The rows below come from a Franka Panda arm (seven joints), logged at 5 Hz.
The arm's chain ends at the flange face. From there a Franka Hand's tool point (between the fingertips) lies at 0.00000 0.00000 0.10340 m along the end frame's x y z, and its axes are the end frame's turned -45 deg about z.
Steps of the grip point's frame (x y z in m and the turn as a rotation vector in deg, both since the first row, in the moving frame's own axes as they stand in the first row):
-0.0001 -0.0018 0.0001 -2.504 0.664 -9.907
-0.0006 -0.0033 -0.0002 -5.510 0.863 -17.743
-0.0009 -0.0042 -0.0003 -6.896 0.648 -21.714
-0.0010 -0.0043 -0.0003 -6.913 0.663 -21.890
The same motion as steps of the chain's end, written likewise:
-0.0056 -0.0032 0.0002 -1.301 2.240 -9.907
-0.0117 -0.0065 0.0003 -3.286 4.506 -17.743
-0.0145 -0.0083 0.0004 -4.418 5.334 -21.714
-0.0147 -0.0083 0.0004 -4.419 5.357 -21.890

